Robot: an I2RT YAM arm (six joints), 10 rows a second.
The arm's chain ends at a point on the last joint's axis. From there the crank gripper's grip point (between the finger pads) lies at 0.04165 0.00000 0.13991 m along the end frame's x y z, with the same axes.
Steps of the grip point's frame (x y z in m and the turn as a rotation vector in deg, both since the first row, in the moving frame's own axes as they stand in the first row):
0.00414, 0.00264, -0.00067, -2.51, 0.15, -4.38
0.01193, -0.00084, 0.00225, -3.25, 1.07, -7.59
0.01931, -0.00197, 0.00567, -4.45, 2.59, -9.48
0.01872, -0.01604, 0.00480, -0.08, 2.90, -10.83
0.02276, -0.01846, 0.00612, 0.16, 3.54, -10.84
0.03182, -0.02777, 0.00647, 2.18, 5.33, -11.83
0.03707, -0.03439, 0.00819, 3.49, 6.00, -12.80
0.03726, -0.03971, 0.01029, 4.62, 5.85, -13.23
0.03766, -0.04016, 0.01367, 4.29, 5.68, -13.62
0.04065, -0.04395, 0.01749, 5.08, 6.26, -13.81
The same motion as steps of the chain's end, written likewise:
0.00366, -0.00029, -0.00050, -2.51, 0.15, -4.38
0.00917, -0.00306, 0.00312, -3.25, 1.07, -7.59
0.01274, -0.00533, 0.00784, -4.45, 2.59, -9.48
0.01246, -0.00774, 0.00707, -0.08, 2.90, -10.83
0.01503, -0.00943, 0.00895, 0.16, 3.54, -10.84
0.02053, -0.01270, 0.01118, 2.18, 5.33, -11.83
0.02478, -0.01526, 0.01381, 3.49, 6.00, -12.80
0.02576, -0.01759, 0.01606, 4.62, 5.85, -13.23
0.02657, -0.01854, 0.01919, 4.29, 5.68, -13.62
0.02850, -0.02017, 0.02380, 5.08, 6.26, -13.81

